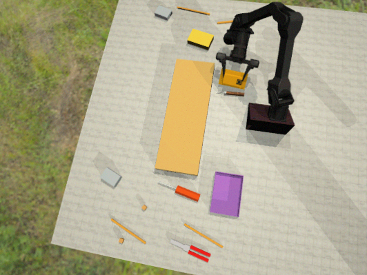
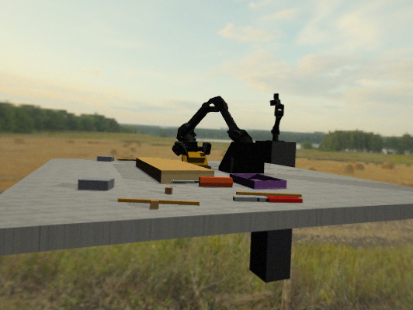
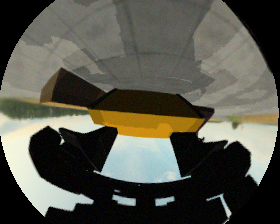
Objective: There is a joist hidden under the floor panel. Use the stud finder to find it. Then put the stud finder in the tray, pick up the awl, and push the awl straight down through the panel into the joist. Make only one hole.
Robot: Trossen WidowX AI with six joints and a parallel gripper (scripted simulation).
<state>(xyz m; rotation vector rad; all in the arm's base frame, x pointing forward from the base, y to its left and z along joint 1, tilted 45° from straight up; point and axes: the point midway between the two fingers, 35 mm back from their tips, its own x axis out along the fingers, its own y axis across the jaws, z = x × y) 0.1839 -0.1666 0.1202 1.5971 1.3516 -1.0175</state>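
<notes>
The yellow stud finder is 10 mm behind my gripper tip. From my gripper tip the other things lie so: yellow block 170 mm ahead, 220 mm to the right, 50 mm below; purple tray 30 mm behind, 490 mm to the left, 50 mm below; awl 10 mm ahead, 40 mm to the left, 50 mm below.
</notes>
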